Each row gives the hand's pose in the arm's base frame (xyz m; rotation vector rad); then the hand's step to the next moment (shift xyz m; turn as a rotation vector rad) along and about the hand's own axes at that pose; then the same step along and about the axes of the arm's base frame.
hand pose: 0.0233 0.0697 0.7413 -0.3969 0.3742 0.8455
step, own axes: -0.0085 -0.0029 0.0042 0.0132 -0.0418 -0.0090
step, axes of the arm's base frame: -0.0022 -0.0052 0.0082 0.0391 -0.0209 -0.0061
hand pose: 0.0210 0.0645 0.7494 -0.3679 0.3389 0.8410
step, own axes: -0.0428 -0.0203 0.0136 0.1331 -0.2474 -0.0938
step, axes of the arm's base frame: -0.0090 -0.0344 0.0341 0.2597 -0.1056 -0.0956
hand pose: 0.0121 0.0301 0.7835 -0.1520 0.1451 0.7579
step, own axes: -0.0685 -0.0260 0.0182 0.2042 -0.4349 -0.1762
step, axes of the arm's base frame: -0.0297 -0.0612 0.0327 0.4343 -0.2077 -0.1736
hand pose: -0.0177 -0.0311 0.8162 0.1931 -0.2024 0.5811
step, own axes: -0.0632 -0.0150 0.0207 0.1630 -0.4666 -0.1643
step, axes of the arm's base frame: -0.0460 -0.0502 0.0027 0.4168 -0.2580 -0.1760
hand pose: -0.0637 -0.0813 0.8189 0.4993 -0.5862 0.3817
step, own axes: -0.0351 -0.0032 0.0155 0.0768 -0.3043 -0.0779
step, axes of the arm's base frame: -0.0321 -0.0180 -0.0112 0.2366 -0.1901 -0.1115
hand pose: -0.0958 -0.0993 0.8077 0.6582 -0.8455 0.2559
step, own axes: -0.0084 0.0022 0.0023 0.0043 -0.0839 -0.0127
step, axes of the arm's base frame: -0.0078 0.0006 -0.0043 0.0490 -0.0572 -0.0394
